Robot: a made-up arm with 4 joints. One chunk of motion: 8 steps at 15 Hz.
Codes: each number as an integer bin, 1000 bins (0 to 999) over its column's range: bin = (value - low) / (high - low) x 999, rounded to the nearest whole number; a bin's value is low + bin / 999 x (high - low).
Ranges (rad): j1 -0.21..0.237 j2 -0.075..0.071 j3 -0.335..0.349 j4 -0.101..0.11
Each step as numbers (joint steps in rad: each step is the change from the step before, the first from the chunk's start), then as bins.
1 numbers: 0.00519 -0.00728 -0.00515 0.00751
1 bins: 481 463 482 514
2 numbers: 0.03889 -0.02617 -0.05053 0.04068
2 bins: 556 334 415 671
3 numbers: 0.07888 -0.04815 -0.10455 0.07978
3 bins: 646 184 337 856
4 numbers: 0.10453 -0.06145 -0.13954 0.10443
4 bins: 703 93 285 973
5 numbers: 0.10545 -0.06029 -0.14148 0.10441
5 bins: 705 101 283 973
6 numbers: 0.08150 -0.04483 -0.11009 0.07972
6 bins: 651 206 328 856
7 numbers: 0.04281 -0.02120 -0.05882 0.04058
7 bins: 565 368 403 670
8 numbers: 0.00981 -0.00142 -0.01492 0.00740
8 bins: 491 503 467 513
